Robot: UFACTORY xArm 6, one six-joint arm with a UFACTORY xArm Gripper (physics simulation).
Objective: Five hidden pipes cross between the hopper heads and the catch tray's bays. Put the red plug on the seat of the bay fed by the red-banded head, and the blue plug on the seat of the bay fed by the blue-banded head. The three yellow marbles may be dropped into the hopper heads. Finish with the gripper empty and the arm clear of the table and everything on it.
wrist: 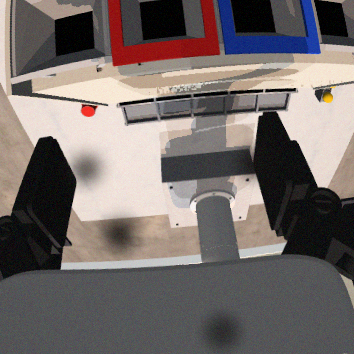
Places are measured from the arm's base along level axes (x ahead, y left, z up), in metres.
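Pixels of known places: gripper, fingertip midpoint: point(157, 146); arm's base, origin of the base link: point(211, 201).
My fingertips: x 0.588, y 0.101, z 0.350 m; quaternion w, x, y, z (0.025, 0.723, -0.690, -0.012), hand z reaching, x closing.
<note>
Ahead of a thing's pixels: the offset from my fingertips to its top centre. "spot": to the spot under its first point.
My gripper point(157, 146) is open, with nothing between its wide-apart fingers, high above the table. The red-banded head @(spot: 0.087 m down, 0.000 m ahead, 0.007 m right) point(165, 52) and the blue-banded head @(spot: 0.087 m down, 0.002 m ahead, 0.080 m right) point(272, 46) stand side by side at the top of the view, each with a dark square opening. The catch tray @(spot: 0.420 m down, 0.341 m back, 0.059 m left) point(141, 121) lies below them, with several bays in a row that look empty. The red plug @(0.395 m down, 0.276 m back, 0.167 m left) point(88, 111) stands on the table left of the tray. One yellow marble @(0.379 m down, 0.271 m back, 0.366 m right) point(328, 97) shows right of the tray beside a small dark block. The blue plug does not show.
Plain grey hopper heads point(35, 62) point(346, 42) flank the banded ones. A pale panel @(spot: 0.143 m down, 0.056 m back, 0.066 m left) point(90, 86) below the heads hides the pipes. The arm's grey base column point(215, 225) stands on a plate point(180, 217) at the table's near side, with a dark bar point(207, 165) just beyond.
</note>
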